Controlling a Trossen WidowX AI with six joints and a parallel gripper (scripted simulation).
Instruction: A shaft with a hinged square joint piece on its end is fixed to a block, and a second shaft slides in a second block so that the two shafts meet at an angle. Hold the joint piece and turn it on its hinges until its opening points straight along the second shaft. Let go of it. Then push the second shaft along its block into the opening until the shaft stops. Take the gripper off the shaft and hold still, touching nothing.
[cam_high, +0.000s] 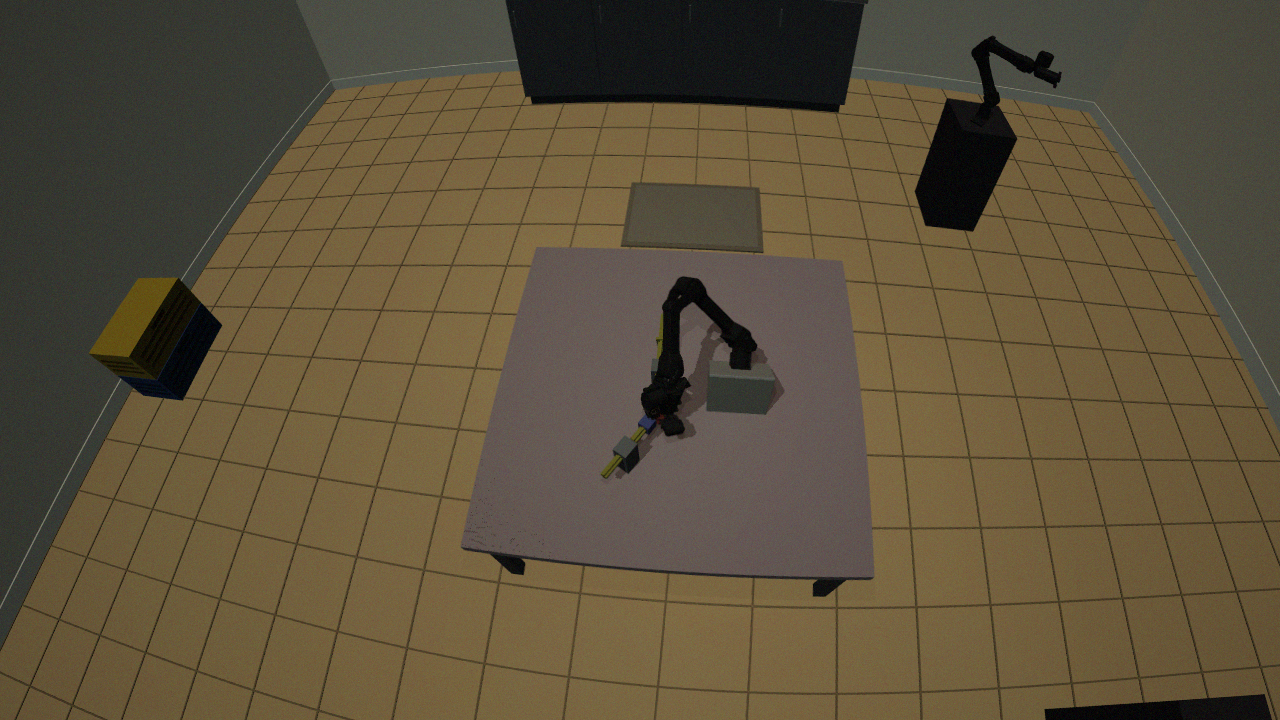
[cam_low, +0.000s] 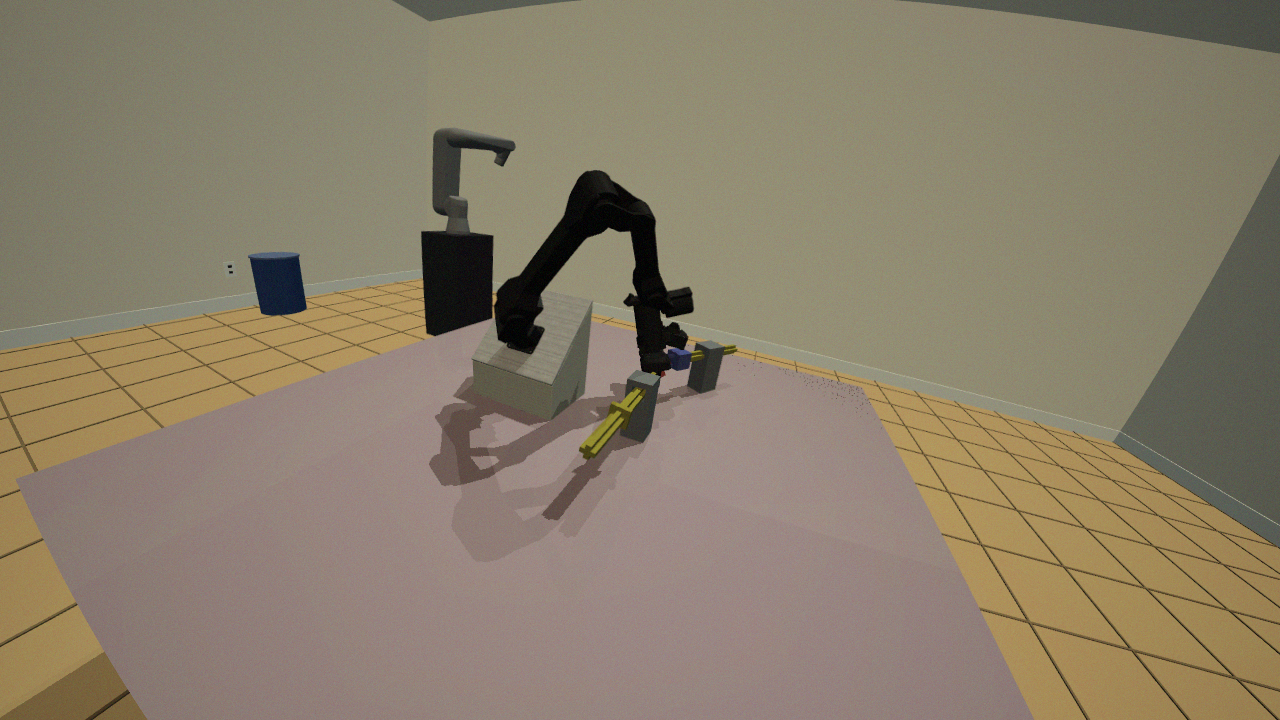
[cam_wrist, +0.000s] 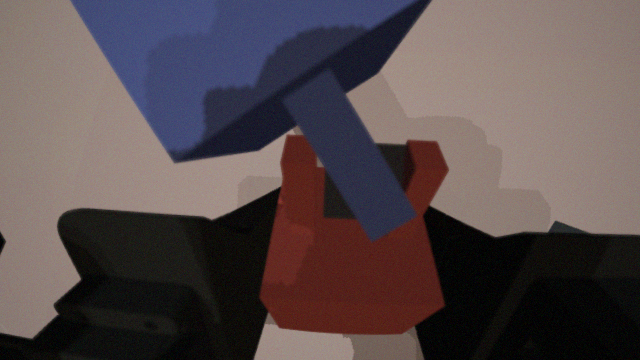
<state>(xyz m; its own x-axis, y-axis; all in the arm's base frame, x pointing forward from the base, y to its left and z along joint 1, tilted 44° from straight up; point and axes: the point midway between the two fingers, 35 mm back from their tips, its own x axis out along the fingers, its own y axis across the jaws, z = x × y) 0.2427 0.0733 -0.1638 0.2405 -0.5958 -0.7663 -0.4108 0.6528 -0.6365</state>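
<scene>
Right now the red joint piece is 1 cm behind my gripper tip and 4 cm above it.
</scene>
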